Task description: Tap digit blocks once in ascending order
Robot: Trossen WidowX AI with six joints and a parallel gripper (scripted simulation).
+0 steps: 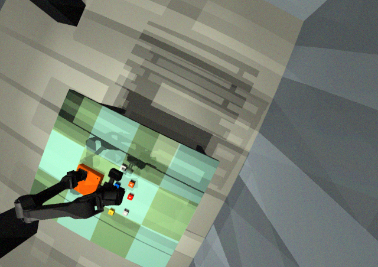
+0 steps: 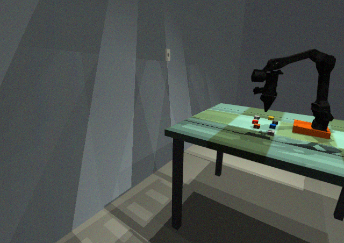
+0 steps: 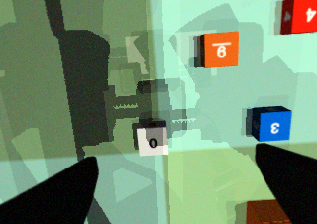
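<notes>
Right now the white block is 4 cm behind my gripper tip, 2 cm to the left of it and 12 cm below it. From my gripper tip the other things lie so: blue block 5 cm behind, 10 cm to the right, 12 cm below; then red block 6 cm ahead, 14 cm to the right, 12 cm below; then orange block 4 cm ahead, 6 cm to the right, 12 cm below.
</notes>
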